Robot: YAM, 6 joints.
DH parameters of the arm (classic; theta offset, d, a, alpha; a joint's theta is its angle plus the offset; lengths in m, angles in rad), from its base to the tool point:
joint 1: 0 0.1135 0.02 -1.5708
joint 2: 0 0 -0.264 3.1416
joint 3: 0.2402 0 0.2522 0
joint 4: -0.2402 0 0.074 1.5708
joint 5: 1.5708 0 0 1.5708
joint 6: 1.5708 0.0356 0 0
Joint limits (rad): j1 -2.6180..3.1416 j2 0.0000..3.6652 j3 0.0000..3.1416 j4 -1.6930..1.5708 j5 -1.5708..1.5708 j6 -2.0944..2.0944
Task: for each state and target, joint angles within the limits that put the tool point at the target. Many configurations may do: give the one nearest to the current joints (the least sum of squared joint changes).
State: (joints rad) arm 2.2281 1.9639 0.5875 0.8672 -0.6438 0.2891
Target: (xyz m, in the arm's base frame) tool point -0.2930 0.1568 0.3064
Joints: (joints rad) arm 2.5827 1.5141 0.8528 0.9857 -0.6810 0.2891
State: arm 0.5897 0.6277 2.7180 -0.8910 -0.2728 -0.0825
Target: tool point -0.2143 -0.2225 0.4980
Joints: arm 0.8327 0.4448 2.4847 -1.2170 -0.2502 -0.0825
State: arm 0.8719 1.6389 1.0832 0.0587 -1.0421 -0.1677
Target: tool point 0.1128 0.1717 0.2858
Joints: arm 0.8304 0.9677 0.6931 -0.1504 -1.1545 -0.1677
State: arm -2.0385 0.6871 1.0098 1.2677 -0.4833 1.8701
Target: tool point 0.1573 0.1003 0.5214
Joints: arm -2.4747 0.3719 1.2755 1.3286 -0.5460 1.8701
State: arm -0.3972 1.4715 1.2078 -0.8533 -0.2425 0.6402
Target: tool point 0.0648 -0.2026 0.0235
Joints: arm -1.2757 2.0985 0.7645 -0.7741 -0.0867 0.6402
